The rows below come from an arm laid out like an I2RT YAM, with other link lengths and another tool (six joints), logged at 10 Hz.
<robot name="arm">
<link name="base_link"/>
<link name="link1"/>
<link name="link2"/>
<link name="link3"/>
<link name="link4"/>
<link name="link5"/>
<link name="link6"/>
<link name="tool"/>
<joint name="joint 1" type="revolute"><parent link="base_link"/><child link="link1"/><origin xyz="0.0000 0.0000 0.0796" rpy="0.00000 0.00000 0.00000"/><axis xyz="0 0 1"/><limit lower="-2.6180" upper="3.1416"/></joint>
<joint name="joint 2" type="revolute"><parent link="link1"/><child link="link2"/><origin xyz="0.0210 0.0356 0.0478" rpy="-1.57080 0.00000 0.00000"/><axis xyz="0 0 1"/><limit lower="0.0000" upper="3.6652"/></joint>
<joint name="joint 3" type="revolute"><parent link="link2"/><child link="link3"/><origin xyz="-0.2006 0.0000 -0.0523" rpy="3.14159 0.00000 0.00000"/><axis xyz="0 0 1"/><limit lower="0.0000" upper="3.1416"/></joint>
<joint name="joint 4" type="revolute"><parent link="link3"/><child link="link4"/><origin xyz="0.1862 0.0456 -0.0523" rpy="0.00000 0.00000 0.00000"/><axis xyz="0 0 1"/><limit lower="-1.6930" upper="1.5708"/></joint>
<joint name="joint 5" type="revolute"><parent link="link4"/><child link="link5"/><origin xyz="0.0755 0.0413 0.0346" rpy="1.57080 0.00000 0.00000"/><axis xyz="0 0 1"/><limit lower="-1.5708" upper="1.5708"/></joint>
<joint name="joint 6" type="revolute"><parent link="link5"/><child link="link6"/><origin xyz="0.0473 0.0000 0.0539" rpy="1.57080 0.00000 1.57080"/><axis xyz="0 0 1"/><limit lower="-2.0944" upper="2.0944"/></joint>
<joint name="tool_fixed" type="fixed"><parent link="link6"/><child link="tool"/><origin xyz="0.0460 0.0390 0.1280" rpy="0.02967 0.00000 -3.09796"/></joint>
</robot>
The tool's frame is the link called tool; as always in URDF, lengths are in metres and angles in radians.
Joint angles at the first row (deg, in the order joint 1, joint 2, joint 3, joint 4, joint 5, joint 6):
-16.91, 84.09, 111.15, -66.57, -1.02, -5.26
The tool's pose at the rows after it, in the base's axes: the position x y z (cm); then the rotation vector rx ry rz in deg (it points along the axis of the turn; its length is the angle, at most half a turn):
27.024, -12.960, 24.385, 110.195, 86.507, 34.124
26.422, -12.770, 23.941, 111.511, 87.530, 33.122
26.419, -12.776, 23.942, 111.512, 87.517, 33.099
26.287, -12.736, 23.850, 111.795, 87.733, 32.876
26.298, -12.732, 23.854, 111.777, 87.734, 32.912
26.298, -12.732, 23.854, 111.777, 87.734, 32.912
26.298, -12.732, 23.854, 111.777, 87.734, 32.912
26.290, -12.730, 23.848, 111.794, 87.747, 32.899
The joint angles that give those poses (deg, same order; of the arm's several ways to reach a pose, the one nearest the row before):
-16.91, 84.10, 110.78, -70.19, -0.97, -5.28
-16.91, 84.09, 110.78, -71.92, -0.99, -5.28
-16.91, 84.09, 110.78, -71.92, -0.97, -5.28
-16.91, 84.09, 110.78, -72.29, -0.97, -5.28
-16.91, 84.09, 110.78, -72.27, -0.99, -5.28
-16.91, 84.09, 110.78, -72.27, -0.99, -5.28
-16.91, 84.09, 110.78, -72.27, -0.99, -5.28
-16.91, 84.09, 110.78, -72.29, -1.00, -5.28

